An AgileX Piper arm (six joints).
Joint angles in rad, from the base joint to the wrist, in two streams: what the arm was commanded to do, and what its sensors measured. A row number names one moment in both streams.
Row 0, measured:
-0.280, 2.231, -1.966, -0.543, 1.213, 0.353
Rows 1 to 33, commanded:
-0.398, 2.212, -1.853, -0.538, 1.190, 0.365
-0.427, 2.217, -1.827, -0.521, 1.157, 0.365
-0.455, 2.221, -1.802, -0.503, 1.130, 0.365
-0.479, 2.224, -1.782, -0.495, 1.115, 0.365
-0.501, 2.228, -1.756, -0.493, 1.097, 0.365
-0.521, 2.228, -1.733, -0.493, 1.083, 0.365
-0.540, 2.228, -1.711, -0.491, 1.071, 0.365
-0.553, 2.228, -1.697, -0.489, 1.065, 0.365
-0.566, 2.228, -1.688, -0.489, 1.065, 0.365
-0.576, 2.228, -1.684, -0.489, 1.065, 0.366
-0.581, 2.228, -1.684, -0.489, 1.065, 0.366
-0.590, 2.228, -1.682, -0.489, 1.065, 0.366
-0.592, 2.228, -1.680, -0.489, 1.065, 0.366
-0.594, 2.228, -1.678, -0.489, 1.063, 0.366
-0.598, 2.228, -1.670, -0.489, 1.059, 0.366
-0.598, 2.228, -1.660, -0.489, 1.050, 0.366
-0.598, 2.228, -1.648, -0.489, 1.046, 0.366
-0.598, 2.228, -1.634, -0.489, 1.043, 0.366
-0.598, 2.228, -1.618, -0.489, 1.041, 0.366
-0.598, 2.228, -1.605, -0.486, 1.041, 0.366
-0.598, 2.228, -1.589, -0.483, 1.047, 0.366
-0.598, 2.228, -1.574, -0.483, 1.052, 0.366
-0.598, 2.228, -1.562, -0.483, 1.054, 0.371
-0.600, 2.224, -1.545, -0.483, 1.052, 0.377
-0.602, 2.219, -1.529, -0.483, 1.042, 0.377
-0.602, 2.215, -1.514, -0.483, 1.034, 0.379
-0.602, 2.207, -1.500, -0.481, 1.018, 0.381
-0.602, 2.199, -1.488, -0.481, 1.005, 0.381
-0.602, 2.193, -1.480, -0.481, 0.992, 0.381
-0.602, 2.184, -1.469, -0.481, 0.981, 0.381
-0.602, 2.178, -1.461, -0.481, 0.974, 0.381
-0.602, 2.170, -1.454, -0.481, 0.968, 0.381
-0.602, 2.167, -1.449, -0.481, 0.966, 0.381
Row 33, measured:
-0.593, 2.200, -1.473, -0.484, 0.993, 0.372
